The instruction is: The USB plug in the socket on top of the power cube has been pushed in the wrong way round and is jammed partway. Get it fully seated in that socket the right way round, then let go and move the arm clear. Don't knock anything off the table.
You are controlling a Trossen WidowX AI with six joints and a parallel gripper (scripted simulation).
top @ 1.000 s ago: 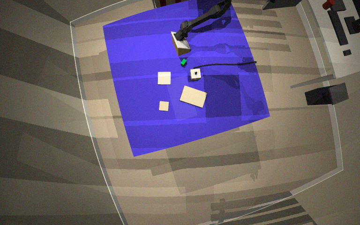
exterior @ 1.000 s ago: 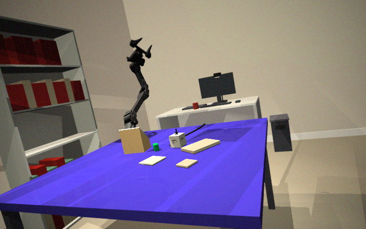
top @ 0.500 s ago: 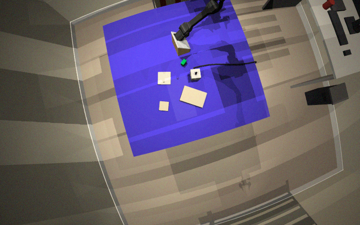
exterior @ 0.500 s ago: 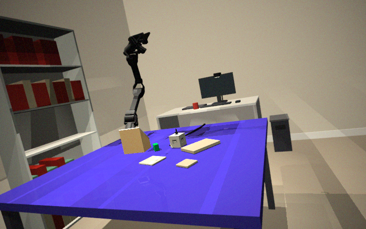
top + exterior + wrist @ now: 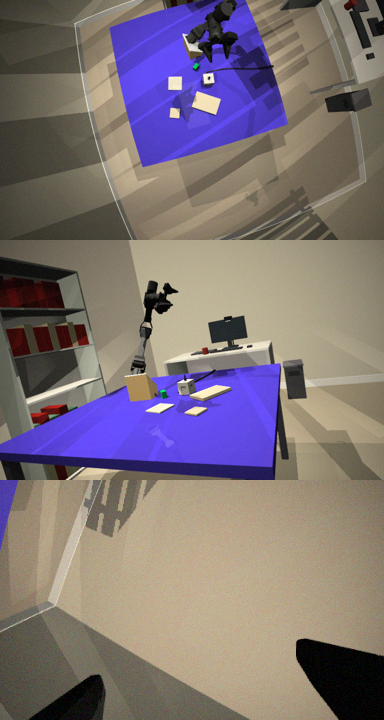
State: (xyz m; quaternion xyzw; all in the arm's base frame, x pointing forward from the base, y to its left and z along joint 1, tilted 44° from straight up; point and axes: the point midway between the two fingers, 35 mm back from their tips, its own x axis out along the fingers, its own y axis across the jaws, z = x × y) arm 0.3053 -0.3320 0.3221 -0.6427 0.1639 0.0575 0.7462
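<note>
Right now the dark USB plug is 480 mm below my gripper tip, 50 mm behind it and 40 mm to the left of it. The rest, counted from my gripper tip: large flat tan board: 560 mm below, 110 mm ahead, 60 mm to the right; small green block: 550 mm below, 190 mm behind; USB socket: 500 mm below, 50 mm behind, 40 mm to the left.
</note>
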